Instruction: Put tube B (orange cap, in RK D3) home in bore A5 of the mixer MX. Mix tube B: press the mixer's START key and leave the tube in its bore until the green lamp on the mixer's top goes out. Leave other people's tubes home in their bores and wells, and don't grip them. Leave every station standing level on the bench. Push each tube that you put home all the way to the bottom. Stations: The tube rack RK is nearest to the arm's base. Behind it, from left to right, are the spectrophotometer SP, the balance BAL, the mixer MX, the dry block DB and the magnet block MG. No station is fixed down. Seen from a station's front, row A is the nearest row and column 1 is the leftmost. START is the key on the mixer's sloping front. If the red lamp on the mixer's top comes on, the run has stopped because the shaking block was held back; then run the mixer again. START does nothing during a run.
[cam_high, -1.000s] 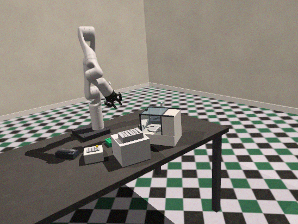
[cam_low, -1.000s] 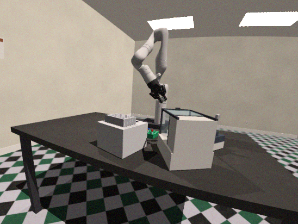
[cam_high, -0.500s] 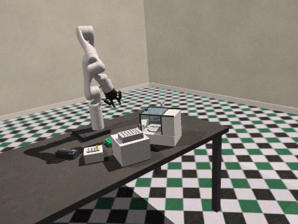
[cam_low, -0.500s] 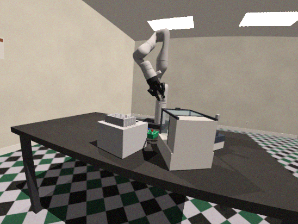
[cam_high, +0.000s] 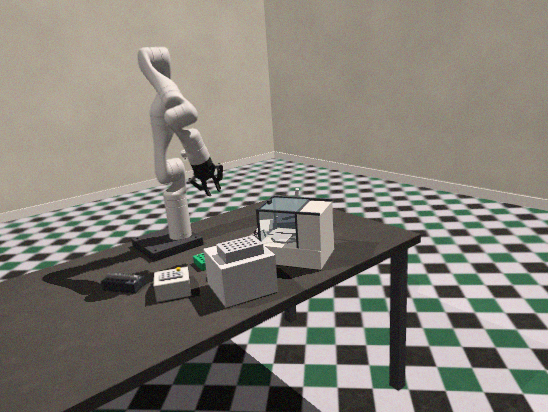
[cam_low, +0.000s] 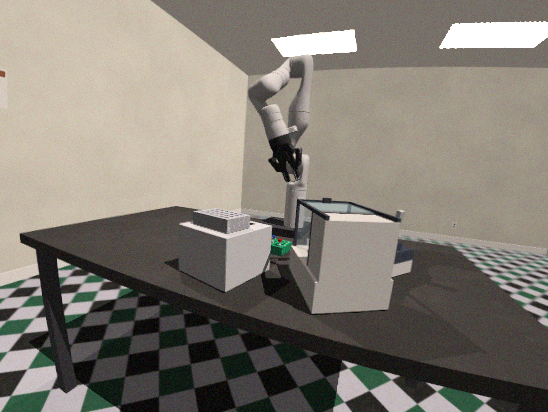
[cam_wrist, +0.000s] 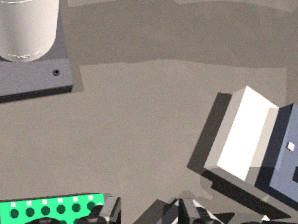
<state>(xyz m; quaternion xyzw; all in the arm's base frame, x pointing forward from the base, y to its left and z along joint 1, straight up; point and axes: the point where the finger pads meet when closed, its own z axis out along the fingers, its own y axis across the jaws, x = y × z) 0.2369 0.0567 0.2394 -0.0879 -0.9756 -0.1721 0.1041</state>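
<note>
Now: the blue-capped tube 4 cm ahead of my hand, 4 cm to the right of it and 24 cm below it. The rest, counted from my hand: grey shaking block (30 cm ahead, 8 cm to the right, 12 cm below); then green tube rack RK (3 cm ahead, 5 cm to the right, 26 cm below); then START key (13 cm ahead, 5 cm to the right, 20 cm below).
</note>
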